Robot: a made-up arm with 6 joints. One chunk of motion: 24 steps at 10 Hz.
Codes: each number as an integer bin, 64 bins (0 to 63) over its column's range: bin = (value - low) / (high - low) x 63, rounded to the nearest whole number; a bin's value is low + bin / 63 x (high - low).
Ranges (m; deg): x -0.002..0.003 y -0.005..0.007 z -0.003..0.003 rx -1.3..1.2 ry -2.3..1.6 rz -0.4..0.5
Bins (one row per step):
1: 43 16 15 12 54 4
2: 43 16 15 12 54 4
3: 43 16 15 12 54 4
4: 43 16 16 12 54 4
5: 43 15 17 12 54 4
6: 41 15 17 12 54 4
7: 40 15 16 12 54 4
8: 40 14 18 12 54 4
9: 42 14 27 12 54 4
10: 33 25 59 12 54 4
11: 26 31 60 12 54 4
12: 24 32 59 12 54 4
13: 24 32 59 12 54 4
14: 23 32 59 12 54 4
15: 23 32 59 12 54 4
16: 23 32 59 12 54 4
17: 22 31 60 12 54 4
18: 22 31 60 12 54 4
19: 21 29 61 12 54 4
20: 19 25 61 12 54 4
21: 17 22 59 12 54 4
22: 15 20 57 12 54 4
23: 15 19 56 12 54 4
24: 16 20 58 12 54 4
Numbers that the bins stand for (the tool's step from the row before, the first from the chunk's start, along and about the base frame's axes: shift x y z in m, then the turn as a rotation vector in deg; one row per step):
1: 0.00141 -0.00195 -0.00157 -0.824 1.043 -0.343
2: 0.00141 -0.00195 -0.00157 -0.824 1.043 -0.343
3: 0.00141 -0.00195 -0.00157 -0.824 1.043 -0.343
4: 0.00141 -0.00195 -0.00148 -0.824 1.043 -0.343
5: 0.00141 -0.00214 -0.00138 -0.824 1.043 -0.343
6: 0.00125 -0.00214 -0.00138 -0.824 1.043 -0.343
7: 0.00117 -0.00214 -0.00148 -0.824 1.043 -0.343
8: 0.00117 -0.00233 -0.00129 -0.824 1.043 -0.343
9: 0.00133 -0.00233 -0.00043 -0.824 1.043 -0.343
10: 0.00062 -0.00024 0.00262 -0.824 1.043 -0.343
11: 0.00006 0.00090 0.00271 -0.824 1.043 -0.343
12: -0.00010 0.00110 0.00262 -0.824 1.043 -0.343
13: -0.00010 0.00110 0.00262 -0.824 1.043 -0.343
14: -0.00017 0.00110 0.00262 -0.824 1.043 -0.343
15: -0.00017 0.00110 0.00262 -0.824 1.043 -0.343
16: -0.00017 0.00110 0.00262 -0.824 1.043 -0.343
17: -0.00025 0.00090 0.00271 -0.824 1.043 -0.343
18: -0.00025 0.00090 0.00271 -0.824 1.043 -0.343
19: -0.00033 0.00052 0.00281 -0.824 1.043 -0.343
20: -0.00049 -0.00024 0.00281 -0.824 1.043 -0.343
21: -0.00065 -0.00081 0.00262 -0.824 1.043 -0.343
22: -0.00081 -0.00119 0.00243 -0.824 1.043 -0.343
23: -0.00081 -0.00138 0.00233 -0.824 1.043 -0.343
24: -0.00073 -0.00119 0.00252 -0.824 1.043 -0.343

